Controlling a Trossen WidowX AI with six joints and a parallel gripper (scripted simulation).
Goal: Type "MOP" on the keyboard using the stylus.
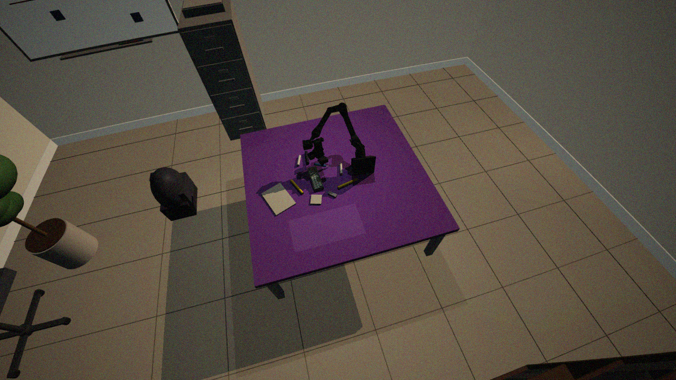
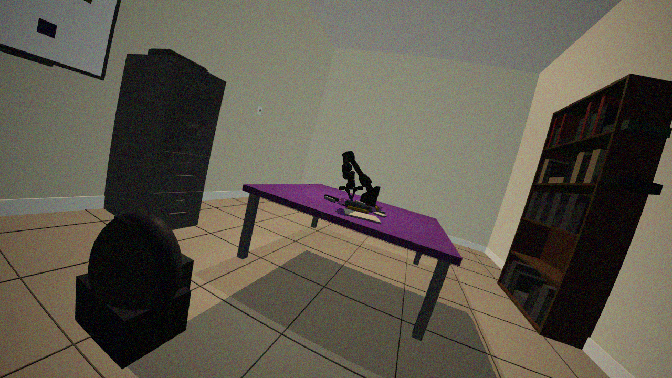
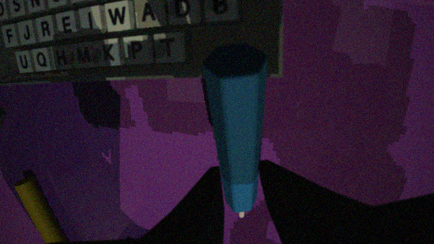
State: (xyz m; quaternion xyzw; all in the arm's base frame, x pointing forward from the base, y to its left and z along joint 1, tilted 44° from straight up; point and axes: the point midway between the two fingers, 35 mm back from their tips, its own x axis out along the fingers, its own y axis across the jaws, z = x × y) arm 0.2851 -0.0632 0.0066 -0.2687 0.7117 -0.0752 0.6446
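Now: gripper tip 1 cm past the dark blue stylus and 1 cm above it. Also, from my gripper tip: pale stylus tip 4 cm behind, 2 cm below, 1 cm to the right; then white pad 27 cm to the left, 6 cm ahead, 3 cm below.
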